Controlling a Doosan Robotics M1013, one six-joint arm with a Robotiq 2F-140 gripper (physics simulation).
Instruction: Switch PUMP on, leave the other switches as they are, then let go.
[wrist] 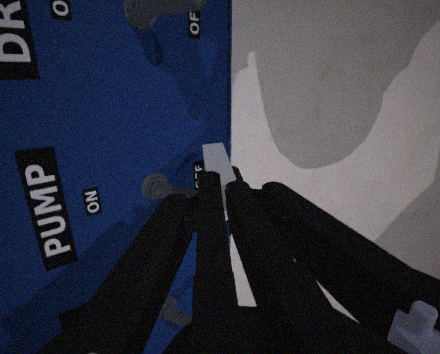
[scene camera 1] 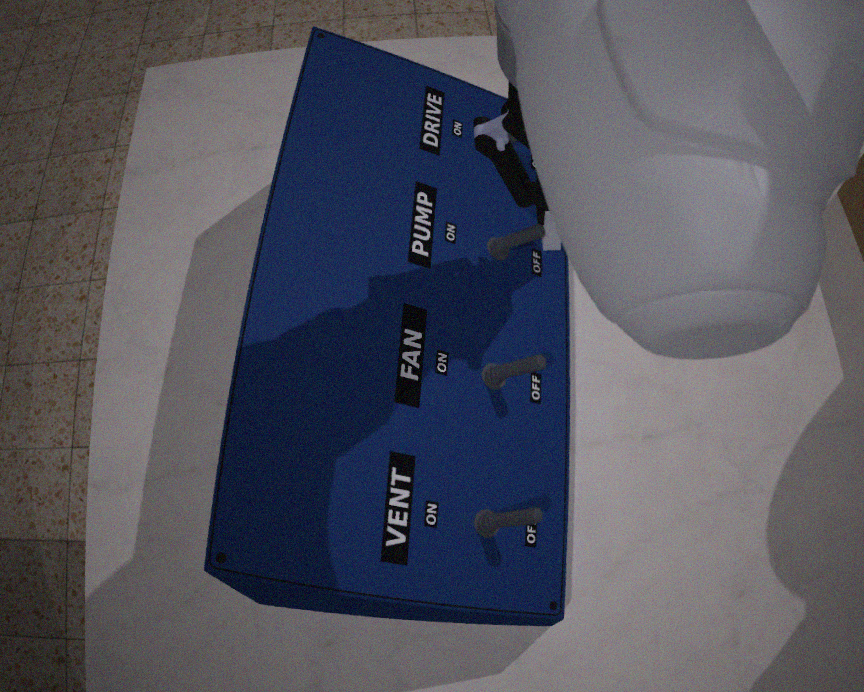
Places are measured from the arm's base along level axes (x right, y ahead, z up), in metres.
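Pixels of known places: gripper, fingertip midpoint: (wrist: 213,159) (scene camera 1: 550,237).
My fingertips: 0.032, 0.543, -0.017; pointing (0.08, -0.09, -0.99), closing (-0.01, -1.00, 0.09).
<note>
Ahead of a thing's pixels: the offset from my fingertips to its top centre, as dx, dy, dz. "pt": to the spot under its first point. Level surfaces: height alone.
The PUMP switch @[-0.015, +0.031, +0.040] (scene camera 1: 517,239) (wrist: 156,186) is a grey lever tilted to its OFF side on the blue panel (scene camera 1: 324,216) (wrist: 110,115). My gripper (scene camera 1: 551,232) (wrist: 213,159) is shut and empty. Its pale fingertips are at the free end of the PUMP lever, on the OFF side near the panel's edge; whether they touch it I cannot tell. In the wrist view the dark fingers cover the lever's end and part of its OFF label. The FAN switch @[-0.135, +0.041, +0.040] (scene camera 1: 513,369) and VENT switch @[-0.254, +0.052, +0.040] (scene camera 1: 508,520) lean to OFF. The DRIVE switch @[pt +0.100, +0.025, +0.022] (wrist: 160,10) also leans to OFF; my gripper and arm hide it in the scene view.
The DRIVE lever is on one side of the PUMP lever and the FAN lever on the other. The panel rests on a pale table @[dz -0.091] (scene camera 1: 685,461) (wrist: 250,125). The grey arm (scene camera 1: 685,180) hangs over the panel's upper right. Shadows cross the panel.
</note>
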